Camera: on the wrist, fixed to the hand. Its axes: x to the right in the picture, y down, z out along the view.
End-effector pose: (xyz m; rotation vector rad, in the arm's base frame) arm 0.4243 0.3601 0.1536 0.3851 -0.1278 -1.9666
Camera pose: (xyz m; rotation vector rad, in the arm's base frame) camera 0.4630 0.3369 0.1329 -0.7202 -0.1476 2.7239
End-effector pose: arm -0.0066 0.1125 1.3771 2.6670 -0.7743 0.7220
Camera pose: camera -0.0314 0.0883 1.4126 2.3463 1.2188 0.4955
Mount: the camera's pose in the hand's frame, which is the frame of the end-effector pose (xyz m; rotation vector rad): 0.0110 0.0379 -0.0301 0.1475 0.1605 -1.4596
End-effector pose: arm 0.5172 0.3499 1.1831 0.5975 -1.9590 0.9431
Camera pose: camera 0.4998 0.3961 1.1882 1.6172 -0.8418 0.1486
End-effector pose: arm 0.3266 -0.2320 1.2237 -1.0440 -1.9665 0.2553
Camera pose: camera 0.3687 -0.2061 1.2284 0.5794 -2.0158 -0.4674
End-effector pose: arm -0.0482 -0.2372 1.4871 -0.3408 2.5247 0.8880
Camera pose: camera -0.0814 -0.2285 1.5230 -1.8608 1.6605 0.0547
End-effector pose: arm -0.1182 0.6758 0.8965 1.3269 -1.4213 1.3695
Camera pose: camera -0.1613 0.6992 0.9038 1.6855 -0.0061 0.5087
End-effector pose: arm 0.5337 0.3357 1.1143 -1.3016 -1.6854 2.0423
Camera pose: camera 0.5626 0.3510 1.0769 0.0218 -1.5290 1.0488
